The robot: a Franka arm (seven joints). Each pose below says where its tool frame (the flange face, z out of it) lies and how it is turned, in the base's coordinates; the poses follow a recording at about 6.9 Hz.
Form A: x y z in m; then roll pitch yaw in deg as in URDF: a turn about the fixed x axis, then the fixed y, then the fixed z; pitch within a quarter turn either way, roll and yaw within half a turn.
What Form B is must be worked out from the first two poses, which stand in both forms.
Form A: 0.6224 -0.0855 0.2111 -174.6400 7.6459 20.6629
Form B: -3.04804 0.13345 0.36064 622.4 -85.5 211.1
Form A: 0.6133 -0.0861 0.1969 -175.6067 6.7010 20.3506
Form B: -3.06492 0.11695 0.35518 613.3 -86.1 196.9
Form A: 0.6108 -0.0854 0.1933 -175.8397 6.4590 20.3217
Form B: -3.06898 0.11273 0.35468 610.8 -85.4 193.3
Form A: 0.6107 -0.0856 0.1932 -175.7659 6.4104 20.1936
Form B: -3.06769 0.11188 0.35244 610.7 -85.6 193.2
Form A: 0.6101 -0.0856 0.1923 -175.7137 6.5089 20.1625
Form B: -3.06678 0.11360 0.35190 610.1 -85.6 192.3
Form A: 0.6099 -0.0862 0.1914 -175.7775 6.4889 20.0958
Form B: -3.06790 0.11325 0.35074 609.9 -86.2 191.4
